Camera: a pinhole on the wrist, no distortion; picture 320 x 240 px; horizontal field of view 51.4 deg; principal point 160.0 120.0 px. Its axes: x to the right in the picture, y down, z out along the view. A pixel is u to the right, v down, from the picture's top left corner.
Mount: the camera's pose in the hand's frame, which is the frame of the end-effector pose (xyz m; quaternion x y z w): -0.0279 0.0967 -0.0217 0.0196 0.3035 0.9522 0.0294
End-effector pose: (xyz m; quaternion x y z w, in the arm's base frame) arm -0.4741 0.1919 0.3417 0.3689 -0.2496 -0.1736 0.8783
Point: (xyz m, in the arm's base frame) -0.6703 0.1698 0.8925
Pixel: 146.6 153.4
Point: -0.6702 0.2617 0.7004
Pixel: 228.1 145.4
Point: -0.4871 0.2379 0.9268
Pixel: 65.7 57.0
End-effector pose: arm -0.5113 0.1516 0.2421 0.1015 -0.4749 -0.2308 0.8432
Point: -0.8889 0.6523 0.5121
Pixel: 277.3 136.4
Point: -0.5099 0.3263 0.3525
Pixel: 112.8 39.4
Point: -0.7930 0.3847 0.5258
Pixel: 170.6 225.7
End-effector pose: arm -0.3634 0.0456 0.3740 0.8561 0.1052 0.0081 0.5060
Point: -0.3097 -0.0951 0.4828
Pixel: 60.3 106.6
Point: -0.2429 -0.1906 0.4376
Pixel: 35.8 184.9
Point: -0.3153 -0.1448 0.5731
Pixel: outside the picture
